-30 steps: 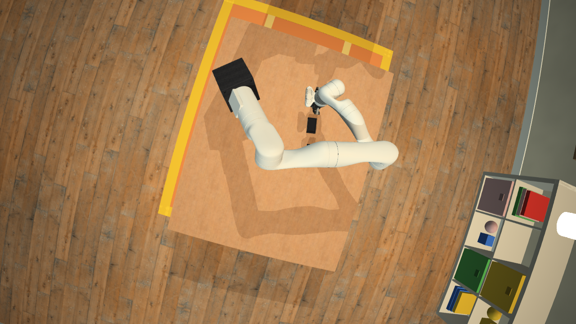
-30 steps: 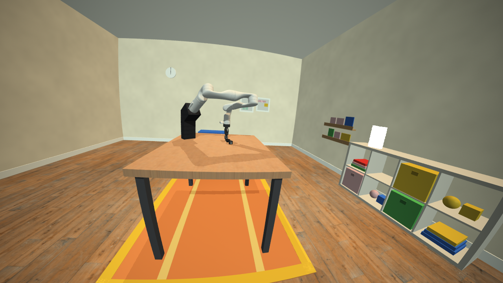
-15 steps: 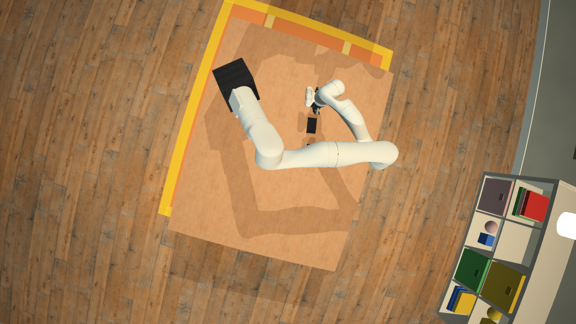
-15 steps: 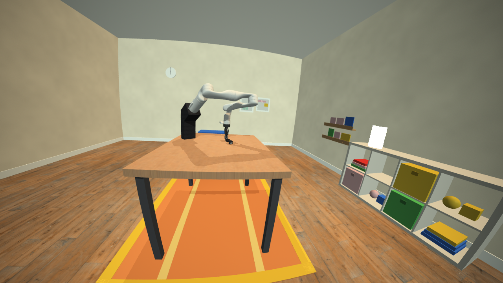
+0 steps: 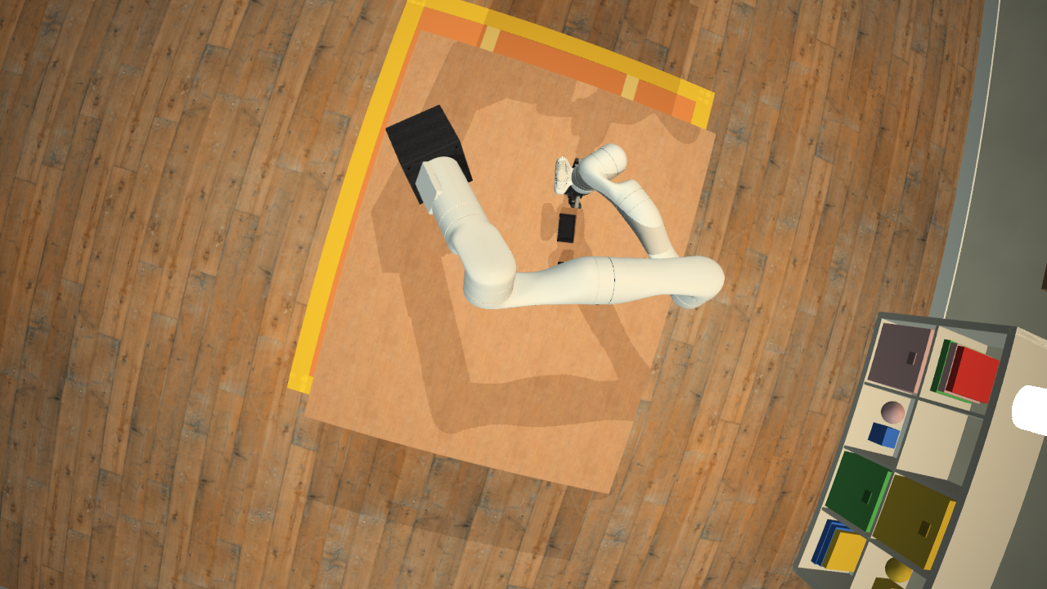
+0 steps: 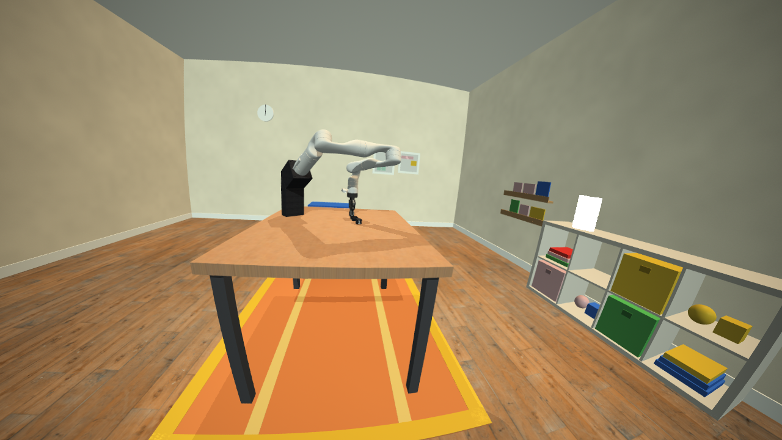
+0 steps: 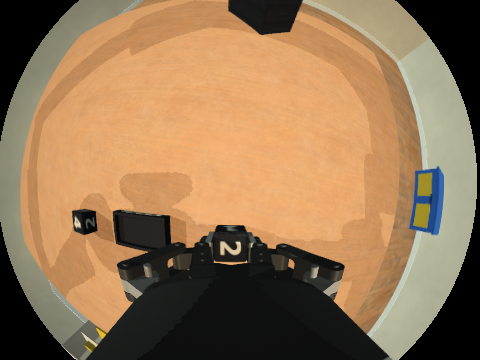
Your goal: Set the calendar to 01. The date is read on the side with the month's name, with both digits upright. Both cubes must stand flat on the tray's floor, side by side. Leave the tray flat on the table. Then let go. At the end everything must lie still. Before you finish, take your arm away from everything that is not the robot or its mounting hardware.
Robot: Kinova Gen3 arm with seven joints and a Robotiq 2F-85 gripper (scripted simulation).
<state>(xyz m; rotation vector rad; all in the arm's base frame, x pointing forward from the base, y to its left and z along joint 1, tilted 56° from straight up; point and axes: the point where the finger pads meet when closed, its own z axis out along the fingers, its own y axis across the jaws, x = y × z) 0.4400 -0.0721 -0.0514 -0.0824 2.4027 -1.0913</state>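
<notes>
Right now the black digit cube is 1 cm below my hand. Round my hand: black calendar tray 2 cm behind, 11 cm to the right, 2 cm below.
</notes>
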